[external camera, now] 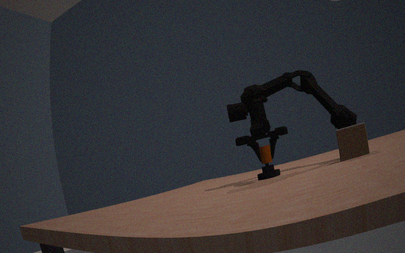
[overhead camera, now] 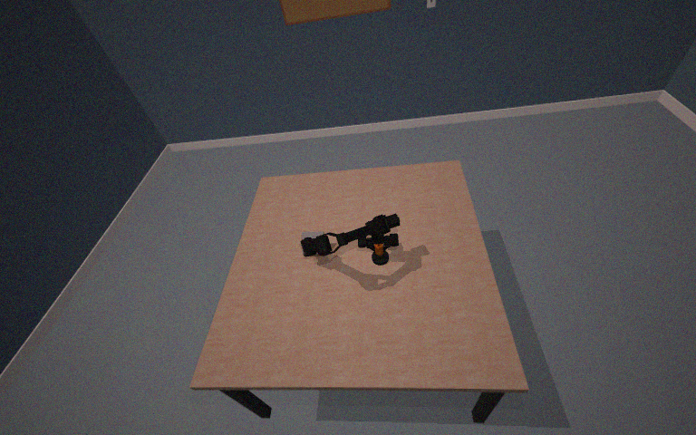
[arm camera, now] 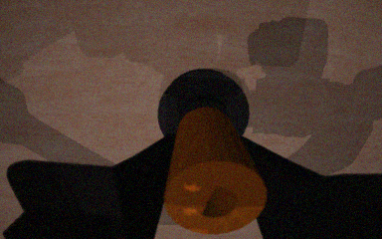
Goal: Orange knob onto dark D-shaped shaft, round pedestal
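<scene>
The dark round pedestal is 3 cm below my gripper tip. Round my gripper tip: orange knob: 2 cm above.
</scene>
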